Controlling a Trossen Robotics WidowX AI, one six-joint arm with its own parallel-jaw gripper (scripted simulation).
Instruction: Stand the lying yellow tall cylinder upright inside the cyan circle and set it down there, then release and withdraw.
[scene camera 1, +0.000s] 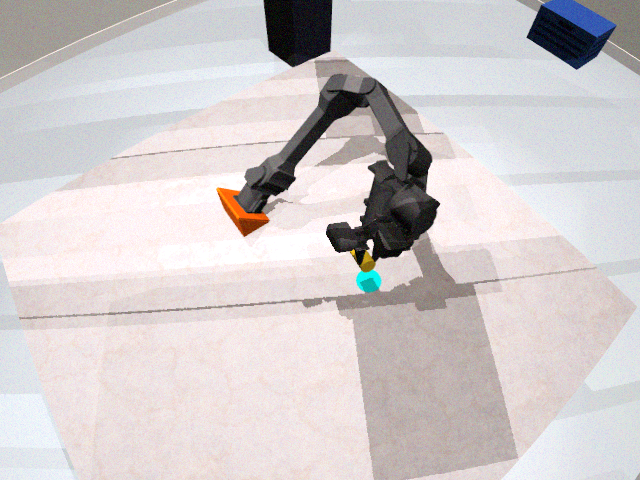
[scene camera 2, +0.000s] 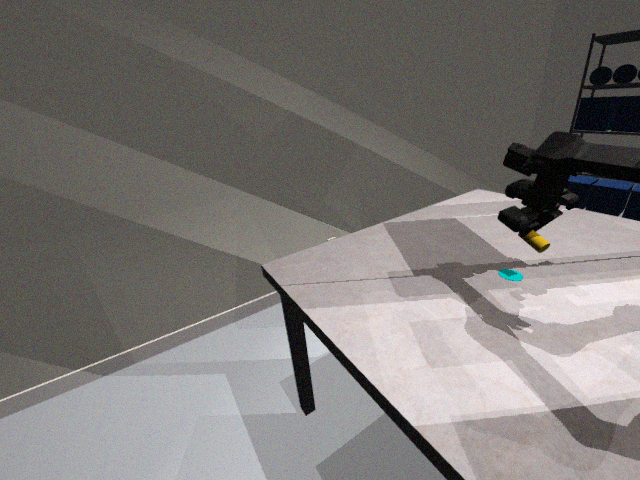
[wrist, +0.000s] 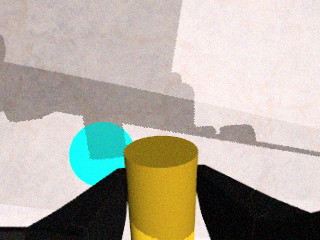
my gripper: scene camera 1 366, 262; scene camera 2; wrist
same spot on my gripper: (wrist: 223, 200) = (scene camera 2: 536, 220)
